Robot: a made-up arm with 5 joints. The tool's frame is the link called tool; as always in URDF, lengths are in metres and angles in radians. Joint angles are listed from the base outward. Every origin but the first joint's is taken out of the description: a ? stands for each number. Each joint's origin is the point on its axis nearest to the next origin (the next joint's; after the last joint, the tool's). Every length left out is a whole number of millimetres.
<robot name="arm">
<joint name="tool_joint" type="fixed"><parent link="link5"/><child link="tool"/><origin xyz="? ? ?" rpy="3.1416 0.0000 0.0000"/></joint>
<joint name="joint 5" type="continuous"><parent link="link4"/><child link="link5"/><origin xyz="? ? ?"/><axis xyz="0 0 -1"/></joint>
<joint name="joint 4" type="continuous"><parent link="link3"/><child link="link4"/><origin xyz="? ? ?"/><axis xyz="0 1 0"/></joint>
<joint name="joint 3" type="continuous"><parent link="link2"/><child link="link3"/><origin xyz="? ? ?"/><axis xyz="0 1 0"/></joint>
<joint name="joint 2" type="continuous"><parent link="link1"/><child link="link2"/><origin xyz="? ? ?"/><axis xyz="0 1 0"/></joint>
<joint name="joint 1" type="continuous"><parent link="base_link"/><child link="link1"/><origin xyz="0.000 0.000 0.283"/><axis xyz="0 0 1"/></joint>
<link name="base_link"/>
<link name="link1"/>
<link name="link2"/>
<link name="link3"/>
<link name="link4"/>
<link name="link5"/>
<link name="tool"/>
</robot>
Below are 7 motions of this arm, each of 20 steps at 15 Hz.
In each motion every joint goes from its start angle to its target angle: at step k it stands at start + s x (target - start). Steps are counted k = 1, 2, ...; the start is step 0. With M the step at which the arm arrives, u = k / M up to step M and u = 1 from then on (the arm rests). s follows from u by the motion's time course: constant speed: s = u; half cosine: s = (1 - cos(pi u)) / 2; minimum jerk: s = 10 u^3 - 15 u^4 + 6 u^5.
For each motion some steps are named. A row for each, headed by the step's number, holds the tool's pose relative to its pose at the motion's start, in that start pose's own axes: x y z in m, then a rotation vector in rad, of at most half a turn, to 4 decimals.
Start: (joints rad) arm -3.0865 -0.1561 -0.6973 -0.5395 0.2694
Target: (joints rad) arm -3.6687 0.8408 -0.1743 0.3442 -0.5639
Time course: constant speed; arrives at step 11
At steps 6, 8, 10, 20:
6: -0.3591 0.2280 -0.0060 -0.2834 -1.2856 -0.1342
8: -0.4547 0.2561 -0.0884 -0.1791 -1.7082 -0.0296
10: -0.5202 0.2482 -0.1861 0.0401 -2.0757 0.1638
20: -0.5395 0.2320 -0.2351 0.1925 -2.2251 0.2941

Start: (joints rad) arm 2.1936 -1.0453 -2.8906 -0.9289 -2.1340
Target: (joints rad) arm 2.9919 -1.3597 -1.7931 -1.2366 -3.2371
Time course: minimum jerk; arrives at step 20
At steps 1, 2, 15, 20:
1: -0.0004 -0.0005 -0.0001 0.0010 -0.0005 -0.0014
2: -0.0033 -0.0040 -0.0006 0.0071 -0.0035 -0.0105
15: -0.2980 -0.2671 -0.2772 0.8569 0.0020 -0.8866
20: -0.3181 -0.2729 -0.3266 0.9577 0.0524 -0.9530

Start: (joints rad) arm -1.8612 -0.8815 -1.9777 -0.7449 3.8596
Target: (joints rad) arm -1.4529 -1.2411 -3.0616 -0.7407 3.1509
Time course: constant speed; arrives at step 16
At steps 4, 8, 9, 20:
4: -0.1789 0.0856 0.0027 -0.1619 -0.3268 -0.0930
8: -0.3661 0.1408 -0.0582 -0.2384 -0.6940 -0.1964
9: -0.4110 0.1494 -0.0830 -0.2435 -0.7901 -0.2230
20: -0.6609 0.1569 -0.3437 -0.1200 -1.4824 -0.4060

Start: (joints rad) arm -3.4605 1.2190 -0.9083 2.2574 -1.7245
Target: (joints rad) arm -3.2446 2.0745 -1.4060 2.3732 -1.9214
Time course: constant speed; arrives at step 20
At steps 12, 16, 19, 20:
12: -0.0023 0.1607 -0.0886 0.2887 0.0068 0.0007
16: -0.0133 0.2254 -0.1003 0.3823 0.0237 0.0055
19: -0.0257 0.2754 -0.1023 0.4513 0.0412 0.0106
20: -0.0307 0.2921 -0.1016 0.4739 0.0479 0.0125

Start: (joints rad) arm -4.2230 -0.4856 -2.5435 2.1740 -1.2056
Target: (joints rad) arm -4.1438 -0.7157 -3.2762 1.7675 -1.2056
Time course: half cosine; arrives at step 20
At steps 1, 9, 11, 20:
1: -0.0005 -0.0013 -0.0025 -0.0077 0.0034 -0.0003
9: -0.0533 -0.1165 -0.1545 -0.5284 0.2350 -0.0140
11: -0.0820 -0.1734 -0.2006 -0.7235 0.3244 -0.0148
20: -0.1787 -0.3535 -0.2788 -1.2477 0.5688 -0.0027

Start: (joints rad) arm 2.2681 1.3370 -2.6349 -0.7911 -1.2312
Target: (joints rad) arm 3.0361 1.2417 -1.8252 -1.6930 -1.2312
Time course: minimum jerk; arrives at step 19
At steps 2, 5, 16, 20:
2: 0.0054 -0.0038 -0.0014 0.0004 0.0068 0.0038
5: 0.0646 -0.0426 -0.0210 0.0052 0.0810 0.0457
16: 0.4498 -0.1753 -0.3692 0.0403 0.6342 0.4265
20: 0.4583 -0.1742 -0.3856 0.0417 0.6529 0.4418

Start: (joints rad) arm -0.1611 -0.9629 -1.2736 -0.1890 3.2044
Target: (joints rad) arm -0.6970 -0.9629 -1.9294 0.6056 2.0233
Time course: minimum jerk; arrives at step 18
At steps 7, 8, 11, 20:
7: -0.0683 0.0197 -0.0061 0.1030 0.0537 -0.4705
8: -0.0891 0.0304 -0.0106 0.1345 0.0798 -0.6241
11: -0.1450 0.0771 -0.0305 0.2217 0.1888 -1.0944
20: -0.1819 0.1416 -0.0548 0.2859 0.3394 -1.5427

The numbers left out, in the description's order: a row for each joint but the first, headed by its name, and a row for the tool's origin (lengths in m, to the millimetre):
tool: 0.000 0.000 0.000
joint 5: 0.074 0.000 -0.094
joint 4: 0.085 0.000 -0.374
joint 3: 0.076 0.000 0.402
joint 2: 0.000 0.000 0.000

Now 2 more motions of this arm.
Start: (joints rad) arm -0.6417 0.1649 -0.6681 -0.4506 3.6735
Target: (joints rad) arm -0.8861 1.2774 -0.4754 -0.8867 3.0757
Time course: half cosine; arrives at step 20
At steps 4, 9, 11, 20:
4: 0.0325 -0.0331 0.0345 0.0562 0.0638 -0.0428
9: 0.1619 -0.1526 0.1079 0.2111 0.3083 -0.1748
11: 0.2306 -0.2076 0.1181 0.2631 0.4380 -0.2291
20: 0.4171 -0.3237 0.0714 0.3224 0.8149 -0.3403

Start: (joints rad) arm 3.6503 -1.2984 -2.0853 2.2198 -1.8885
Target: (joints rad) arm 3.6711 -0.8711 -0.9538 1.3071 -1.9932
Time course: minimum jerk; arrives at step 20
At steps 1, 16, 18, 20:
1: -0.0002 0.0006 0.0005 0.0007 0.0003 -0.0001
16: -0.0475 0.1550 0.5755 0.5630 0.2326 -0.1086
18: -0.0427 0.1423 0.6033 0.5920 0.2461 -0.1142
20: -0.0418 0.1399 0.6080 0.5970 0.2485 -0.1151

